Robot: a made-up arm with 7 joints.
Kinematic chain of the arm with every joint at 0, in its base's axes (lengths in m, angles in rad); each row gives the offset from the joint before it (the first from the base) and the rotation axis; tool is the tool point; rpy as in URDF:
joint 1: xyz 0 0 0.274 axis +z
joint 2: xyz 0 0 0 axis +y
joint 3: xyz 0 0 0.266 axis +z
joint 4: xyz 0.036 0 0 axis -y
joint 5: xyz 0.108 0 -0.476 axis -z
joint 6: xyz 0 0 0 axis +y
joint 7: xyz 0.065 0 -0.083 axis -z
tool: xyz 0 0 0 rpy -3.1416 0 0
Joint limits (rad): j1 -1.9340..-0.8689 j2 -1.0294..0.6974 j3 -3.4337..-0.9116 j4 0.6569..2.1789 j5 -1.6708..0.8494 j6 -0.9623..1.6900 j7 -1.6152..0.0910
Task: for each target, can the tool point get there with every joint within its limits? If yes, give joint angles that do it. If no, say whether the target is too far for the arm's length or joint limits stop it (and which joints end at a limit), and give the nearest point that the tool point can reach.
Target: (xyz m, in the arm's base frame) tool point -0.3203 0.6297 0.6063
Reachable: yes | joints -1.5253 -0.3877 -2.5818 1.8979 -0.5896 0.7137 -0.7399
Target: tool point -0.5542 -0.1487 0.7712
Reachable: yes | joints -1.2684 0.0719 -1.6536 1.6795 0.1822 0.0442 -1.1201
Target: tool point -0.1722 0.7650 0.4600
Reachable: yes | joints -1.6580 -0.7408 -2.5995 1.9814 0.2729 0.0801 -1.4166
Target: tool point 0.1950 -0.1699 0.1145
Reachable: no: joint limits stop it (at a limit: joint 1, joint 2, joint 3, joint 4, joint 6) | nearest point 0.1784 0.0076 -0.0997 | short by 0.279 m
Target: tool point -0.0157 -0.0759 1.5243
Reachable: no: too far | nearest point -0.0104 -0.0503 1.1030 | short by 0.422 m
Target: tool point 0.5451 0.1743 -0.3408
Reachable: no: joint limits stop it (at a limit: joint 1, joint 2, joint 3, joint 5) | nearest point 0.3286 0.2362 -0.1470 | short by 0.297 m
